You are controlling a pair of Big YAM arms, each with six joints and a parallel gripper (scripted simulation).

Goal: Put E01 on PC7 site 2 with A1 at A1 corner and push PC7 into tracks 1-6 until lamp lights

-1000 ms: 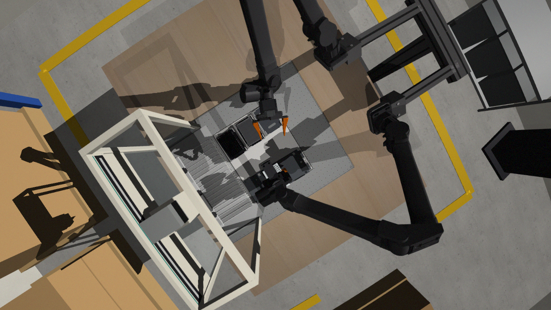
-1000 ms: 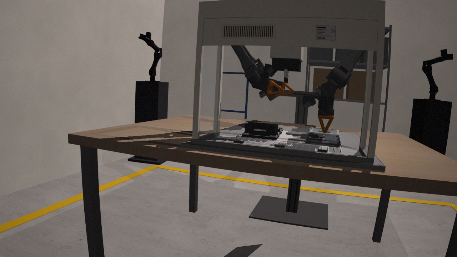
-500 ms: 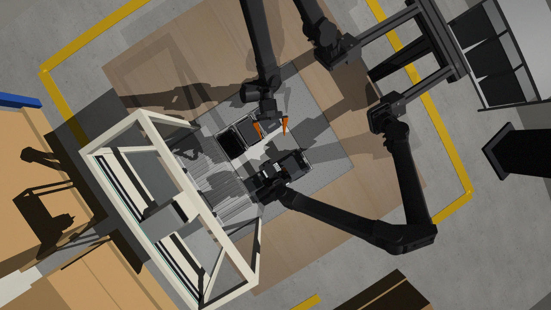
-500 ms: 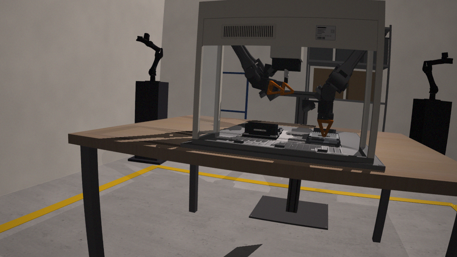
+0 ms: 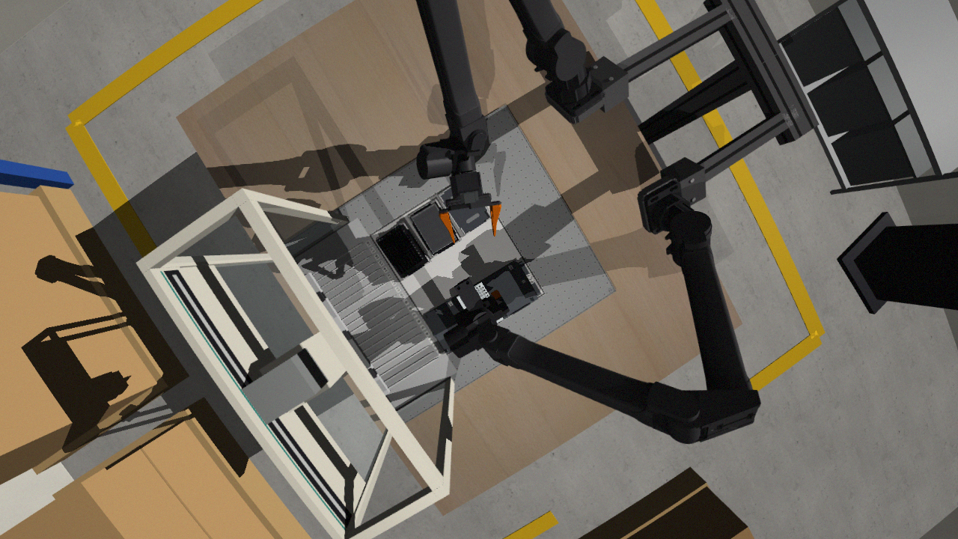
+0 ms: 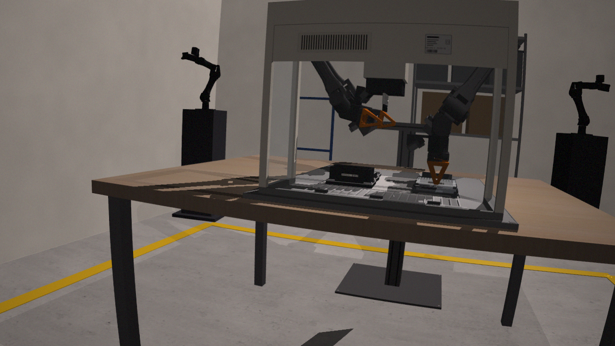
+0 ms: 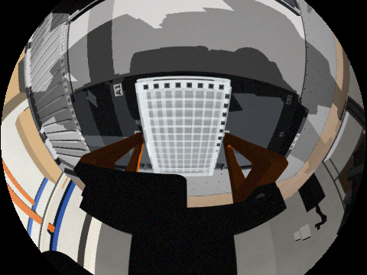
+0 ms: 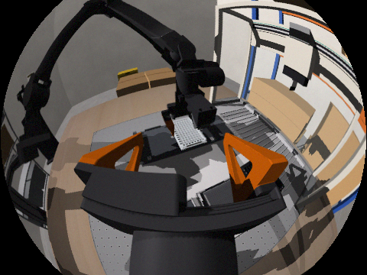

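Observation:
Now: the white plate E01 1 cm below my left hand. From my left hand the other things lie so: carrier PC7 (1 cm behind, 1 cm below).

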